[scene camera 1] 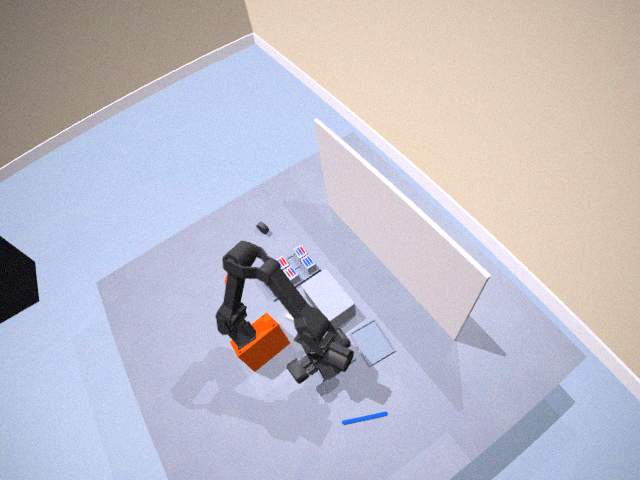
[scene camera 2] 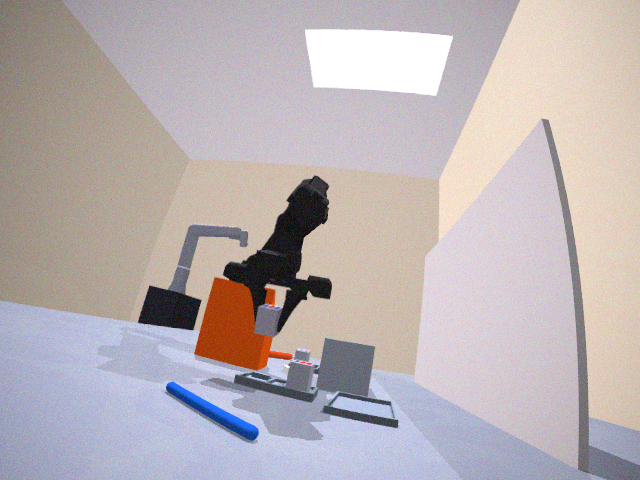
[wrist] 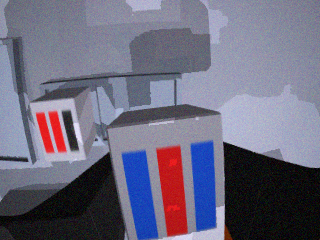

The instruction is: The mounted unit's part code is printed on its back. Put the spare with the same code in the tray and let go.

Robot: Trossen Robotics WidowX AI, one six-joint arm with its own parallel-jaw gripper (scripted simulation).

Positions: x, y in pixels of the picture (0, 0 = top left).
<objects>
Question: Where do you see a blue rod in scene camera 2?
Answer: At 250, 432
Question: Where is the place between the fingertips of my gripper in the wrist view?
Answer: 160, 148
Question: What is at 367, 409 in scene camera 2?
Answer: A shallow tray.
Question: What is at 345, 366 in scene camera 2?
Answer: A grey mounted unit.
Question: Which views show my gripper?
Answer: Scene camera 1, scene camera 2 and the wrist view: all of them.
</objects>
